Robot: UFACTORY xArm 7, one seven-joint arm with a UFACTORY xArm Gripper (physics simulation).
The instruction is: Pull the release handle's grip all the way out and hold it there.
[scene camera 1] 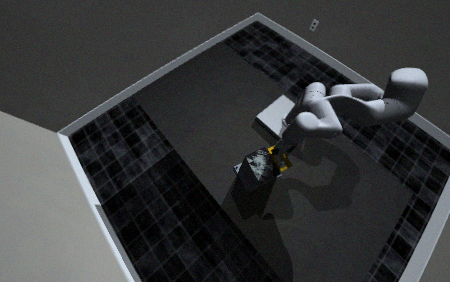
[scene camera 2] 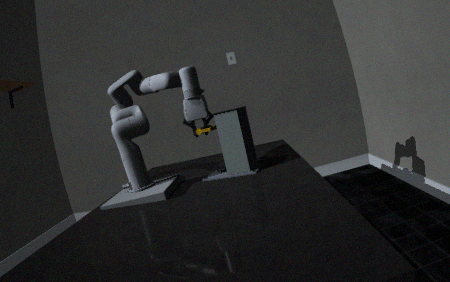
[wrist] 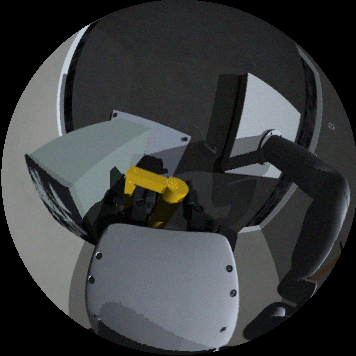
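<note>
The release handle's yellow grip [scene camera 1: 284, 168] [scene camera 2: 203, 131] [wrist: 173, 192] stands out from the side of a tall grey-green box [scene camera 1: 254, 172] [scene camera 2: 233, 142] [wrist: 95, 145]. A yellow arm joins the grip's near end towards the box, and there is a gap between bar and box. My gripper [scene camera 2: 202, 130] [wrist: 171, 186] points down at the handle, with one dark finger on the box side of the bar and the other on its outer side. The fingers are shut on the grip. The gripper body hides the bar's far end in the wrist view.
The box stands on a thin light base plate [scene camera 2: 213, 177] [wrist: 171, 139] on the dark table [scene camera 2: 260, 225]. The arm's pale mounting block [scene camera 1: 274, 116] [scene camera 2: 142, 197] [wrist: 267, 110] stands beside it. The box wall is very close to the inner finger.
</note>
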